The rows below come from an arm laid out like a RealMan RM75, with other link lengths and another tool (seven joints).
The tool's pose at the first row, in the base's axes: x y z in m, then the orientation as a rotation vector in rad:
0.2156 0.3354 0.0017 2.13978 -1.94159 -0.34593
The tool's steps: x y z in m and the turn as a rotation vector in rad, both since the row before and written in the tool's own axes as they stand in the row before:
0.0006 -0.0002 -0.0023 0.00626 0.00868 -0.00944
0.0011 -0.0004 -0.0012 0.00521 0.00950 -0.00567
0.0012 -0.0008 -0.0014 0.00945 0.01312 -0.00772
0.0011 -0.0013 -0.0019 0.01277 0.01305 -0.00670
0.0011 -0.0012 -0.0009 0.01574 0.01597 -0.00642
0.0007 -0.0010 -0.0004 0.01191 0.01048 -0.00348
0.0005 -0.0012 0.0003 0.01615 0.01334 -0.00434
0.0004 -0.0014 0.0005 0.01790 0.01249 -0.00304
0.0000 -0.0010 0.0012 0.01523 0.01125 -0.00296
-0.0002 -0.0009 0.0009 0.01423 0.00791 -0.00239
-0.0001 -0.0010 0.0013 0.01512 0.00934 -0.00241
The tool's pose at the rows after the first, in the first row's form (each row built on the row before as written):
0.2166 0.3348 0.0038 2.15141 -1.93102 -0.33215
0.2175 0.3338 0.0048 2.15819 -1.92315 -0.31769
0.2188 0.3327 0.0059 2.16872 -1.91356 -0.29568
0.2207 0.3318 0.0073 2.18015 -1.90675 -0.27057
0.2222 0.3309 0.0078 2.19217 -1.90009 -0.23936
0.2234 0.3304 0.0079 2.20019 -1.89718 -0.21729
0.2245 0.3300 0.0073 2.21076 -1.89391 -0.18821
0.2258 0.3298 0.0065 2.22123 -1.89314 -0.15820
0.2265 0.3298 0.0051 2.23012 -1.89159 -0.13193
0.2271 0.3300 0.0040 2.23883 -1.89174 -0.11021
0.2278 0.3301 0.0025 2.24750 -1.89143 -0.08596

